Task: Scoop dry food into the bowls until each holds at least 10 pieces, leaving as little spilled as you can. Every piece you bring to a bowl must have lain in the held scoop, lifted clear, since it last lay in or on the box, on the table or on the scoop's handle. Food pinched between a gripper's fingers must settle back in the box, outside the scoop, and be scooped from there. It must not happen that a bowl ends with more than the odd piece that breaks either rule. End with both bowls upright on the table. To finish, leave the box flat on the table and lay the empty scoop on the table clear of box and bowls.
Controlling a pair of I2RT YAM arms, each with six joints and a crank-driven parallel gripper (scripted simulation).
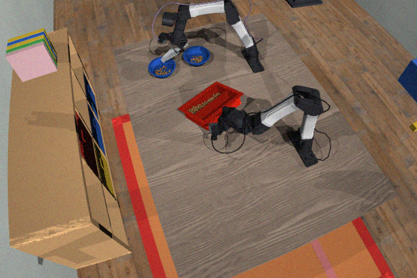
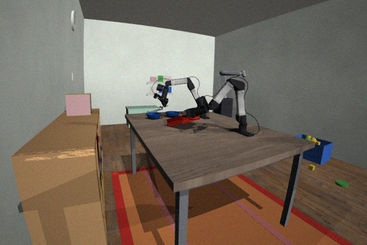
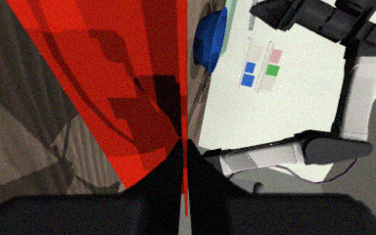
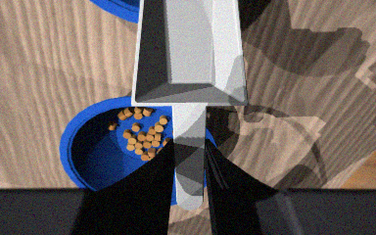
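The grey scoop is 4 cm ahead of my right hand, 1 cm to the left of it and 2 cm below it. Round my right hand: red box 5 cm behind, 42 cm to the left, 4 cm below.
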